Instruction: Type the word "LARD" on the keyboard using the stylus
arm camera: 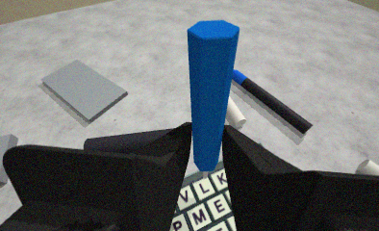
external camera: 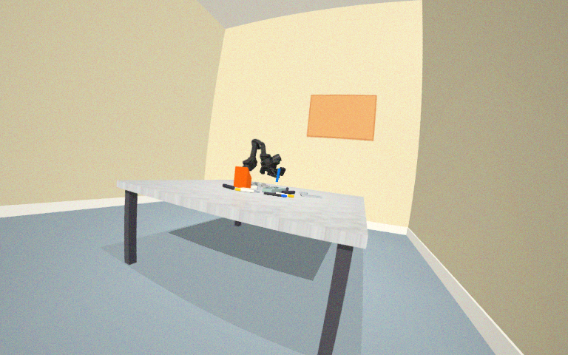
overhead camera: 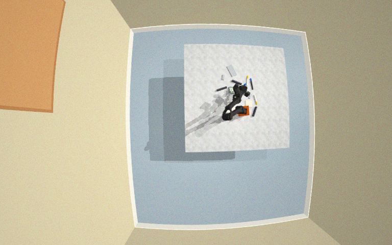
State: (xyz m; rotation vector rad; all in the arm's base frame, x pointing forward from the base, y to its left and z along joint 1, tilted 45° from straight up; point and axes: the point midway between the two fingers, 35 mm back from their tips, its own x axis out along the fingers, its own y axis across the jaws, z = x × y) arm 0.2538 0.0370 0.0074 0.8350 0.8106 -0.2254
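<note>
The grey block lies 80 mm behind my gripper tip, 120 mm to the right of it and 100 mm below it. The rest, counted from my gripper tip: blue-capped marker: 90 mm ahead, 130 mm to the right, 100 mm below; then cream block: 170 mm behind, 110 mm to the right, 100 mm below; then blue stylus: 10 mm behind, 20 mm below.
</note>
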